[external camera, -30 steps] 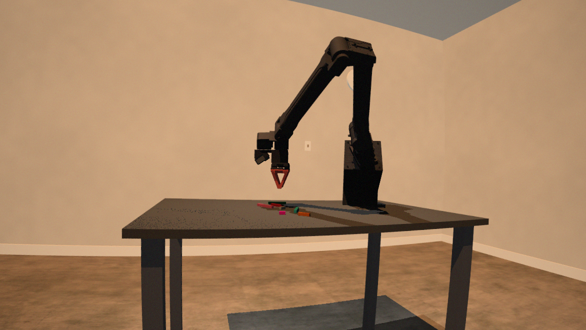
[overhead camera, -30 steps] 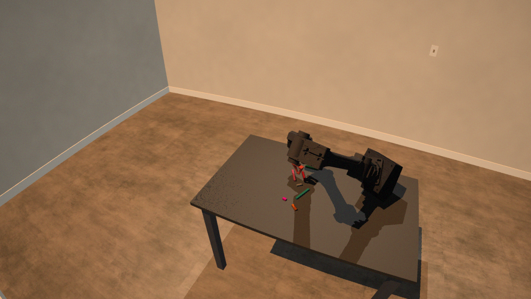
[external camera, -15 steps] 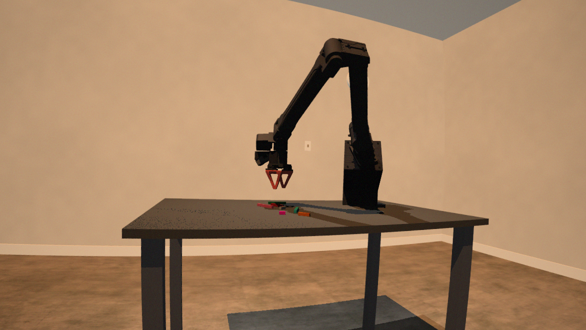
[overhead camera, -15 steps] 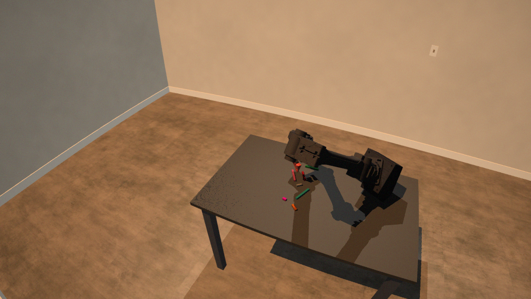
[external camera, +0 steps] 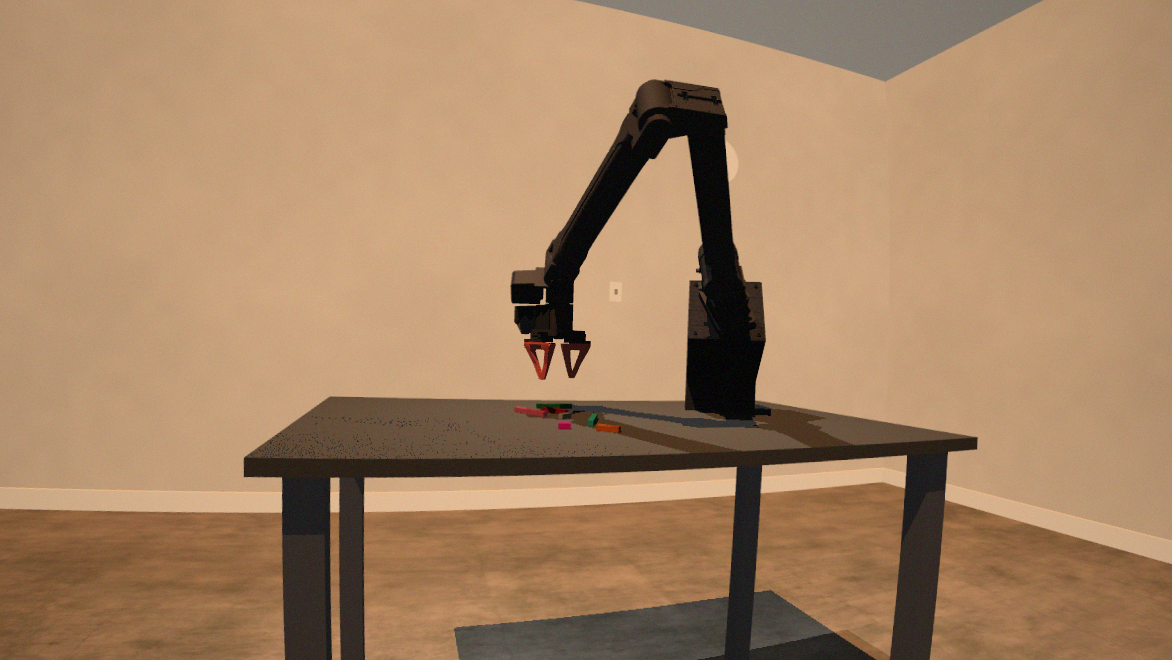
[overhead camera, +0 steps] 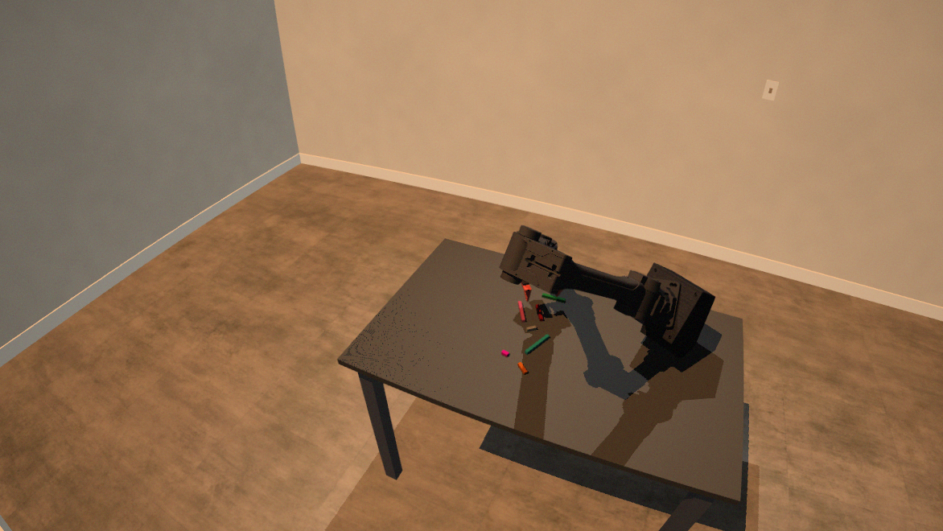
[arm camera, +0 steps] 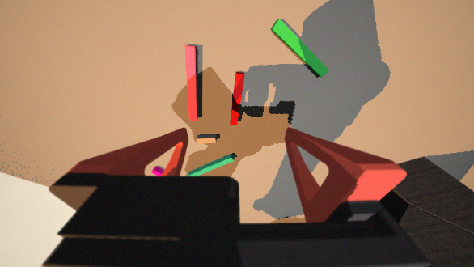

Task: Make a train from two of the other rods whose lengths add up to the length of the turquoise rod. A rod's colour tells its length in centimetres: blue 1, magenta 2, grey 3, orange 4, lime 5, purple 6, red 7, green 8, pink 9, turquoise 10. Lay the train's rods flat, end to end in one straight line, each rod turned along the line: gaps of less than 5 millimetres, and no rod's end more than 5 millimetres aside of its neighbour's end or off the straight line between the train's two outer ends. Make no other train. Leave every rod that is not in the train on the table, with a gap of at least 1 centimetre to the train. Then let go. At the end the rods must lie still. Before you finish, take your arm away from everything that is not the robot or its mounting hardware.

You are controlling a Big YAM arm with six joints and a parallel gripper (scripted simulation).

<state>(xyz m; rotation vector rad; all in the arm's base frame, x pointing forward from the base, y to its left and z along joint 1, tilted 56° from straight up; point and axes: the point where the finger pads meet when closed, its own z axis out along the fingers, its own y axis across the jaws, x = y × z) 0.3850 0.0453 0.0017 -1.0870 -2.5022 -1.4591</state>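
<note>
Right now my hand is 7 cm above the red rod. Also, from my hand: grey rod: 7 cm to the left, 7 cm below, 2 cm behind; then green rod: 9 cm to the right, 7 cm below, 1 cm ahead; then pink rod: 7 cm below, 5 cm ahead, 3 cm to the left.
</note>
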